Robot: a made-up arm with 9 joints. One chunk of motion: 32 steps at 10 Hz.
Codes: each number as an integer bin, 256 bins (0 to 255) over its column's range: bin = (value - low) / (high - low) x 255, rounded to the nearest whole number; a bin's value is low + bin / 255 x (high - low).
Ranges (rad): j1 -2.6..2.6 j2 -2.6..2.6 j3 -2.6..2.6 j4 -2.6..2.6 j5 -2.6..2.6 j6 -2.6..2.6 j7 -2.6..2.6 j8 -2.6..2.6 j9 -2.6..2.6
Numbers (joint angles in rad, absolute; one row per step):
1: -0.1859 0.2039 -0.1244 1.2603 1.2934 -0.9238 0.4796 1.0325 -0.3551
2: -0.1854 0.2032 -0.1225 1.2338 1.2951 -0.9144 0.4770 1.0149 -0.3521
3: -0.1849 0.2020 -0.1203 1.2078 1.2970 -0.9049 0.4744 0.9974 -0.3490
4: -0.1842 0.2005 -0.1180 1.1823 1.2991 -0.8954 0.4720 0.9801 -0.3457
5: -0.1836 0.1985 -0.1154 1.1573 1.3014 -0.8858 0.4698 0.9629 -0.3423
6: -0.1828 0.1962 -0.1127 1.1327 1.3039 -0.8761 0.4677 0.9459 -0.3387
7: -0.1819 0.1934 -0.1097 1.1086 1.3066 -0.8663 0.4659 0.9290 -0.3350
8: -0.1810 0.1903 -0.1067 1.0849 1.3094 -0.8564 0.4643 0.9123 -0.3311
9: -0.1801 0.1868 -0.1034 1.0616 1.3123 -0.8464 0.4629 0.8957 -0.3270
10: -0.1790 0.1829 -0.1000 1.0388 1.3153 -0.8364 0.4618 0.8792 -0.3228
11: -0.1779 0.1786 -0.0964 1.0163 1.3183 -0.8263 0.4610 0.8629 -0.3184
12: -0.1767 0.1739 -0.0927 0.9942 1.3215 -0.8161 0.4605 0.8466 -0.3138
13: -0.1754 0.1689 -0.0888 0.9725 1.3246 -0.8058 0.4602 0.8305 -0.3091
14: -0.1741 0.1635 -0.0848 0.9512 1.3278 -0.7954 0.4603 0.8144 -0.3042
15: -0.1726 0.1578 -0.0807 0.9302 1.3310 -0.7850 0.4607 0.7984 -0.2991
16: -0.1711 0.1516 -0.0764 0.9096 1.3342 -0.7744 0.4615 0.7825 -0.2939
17: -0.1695 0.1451 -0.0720 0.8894 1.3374 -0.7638 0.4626 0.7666 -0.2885
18: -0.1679 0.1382 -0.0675 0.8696 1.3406 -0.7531 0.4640 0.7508 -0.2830
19: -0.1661 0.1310 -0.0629 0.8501 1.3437 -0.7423 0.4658 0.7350 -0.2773
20: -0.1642 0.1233 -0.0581 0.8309 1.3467 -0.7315 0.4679 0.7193 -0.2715
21: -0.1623 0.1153 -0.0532 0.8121 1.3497 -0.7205 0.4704 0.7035 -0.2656
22: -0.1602 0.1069 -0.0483 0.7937 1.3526 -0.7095 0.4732 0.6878 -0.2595
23: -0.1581 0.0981 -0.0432 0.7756 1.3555 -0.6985 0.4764 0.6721 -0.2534
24: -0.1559 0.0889 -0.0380 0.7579 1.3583 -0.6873 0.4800 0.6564 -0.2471
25: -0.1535 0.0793 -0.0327 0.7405 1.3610 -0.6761 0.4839 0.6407 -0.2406
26: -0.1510 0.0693 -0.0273 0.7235 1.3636 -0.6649 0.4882 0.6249 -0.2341
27: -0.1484 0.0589 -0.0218 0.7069 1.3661 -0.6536 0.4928 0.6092 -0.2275
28: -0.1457 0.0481 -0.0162 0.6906 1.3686 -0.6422 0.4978 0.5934 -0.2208
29: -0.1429 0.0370 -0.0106 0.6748 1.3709 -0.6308 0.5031 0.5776 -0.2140
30: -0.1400 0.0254 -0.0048 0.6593 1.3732 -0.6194 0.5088 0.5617 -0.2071
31: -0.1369 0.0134 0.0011 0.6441 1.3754 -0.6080 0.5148 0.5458 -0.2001
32: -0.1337 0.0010 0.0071 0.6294 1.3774 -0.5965 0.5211 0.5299 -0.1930
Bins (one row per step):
1: 118 137 121 189 191 82 151 178 110
2: 118 137 121 188 191 83 151 177 110
3: 118 137 122 187 191 83 151 176 110
4: 118 137 122 185 191 84 151 176 111
5: 118 137 122 184 191 84 151 175 111
6: 119 137 122 183 191 85 150 174 111
7: 119 137 122 182 192 85 150 173 111
8: 119 137 122 181 192 86 150 172 111
9: 119 137 122 180 192 86 150 171 111
10: 119 136 123 178 192 86 150 171 112
11: 119 136 123 177 192 87 150 170 112
12: 119 136 123 176 192 87 150 169 112
13: 119 136 123 175 192 88 150 168 112
14: 119 136 123 174 193 88 150 167 113
15: 119 135 124 173 193 89 150 167 113
16: 119 135 124 172 193 90 150 166 113
17: 119 135 124 171 193 90 150 165 113
18: 119 134 124 170 193 91 150 164 114
19: 119 134 124 169 193 91 150 164 114
20: 119 134 125 168 194 92 150 163 114
21: 120 133 125 167 194 92 151 162 114
22: 120 133 125 166 194 93 151 161 115
23: 120 132 125 166 194 93 151 160 115
24: 120 132 126 165 194 94 151 160 115
25: 120 131 126 164 194 94 151 159 116
26: 120 131 126 163 194 95 151 158 116
27: 120 130 126 162 194 95 152 157 116
28: 120 130 127 161 195 96 152 157 117
29: 120 129 127 161 195 97 152 156 117
30: 121 129 127 160 195 97 152 155 117
31: 121 128 128 159 195 98 153 154 118
32: 121 128 128 158 195 98 153 153 118

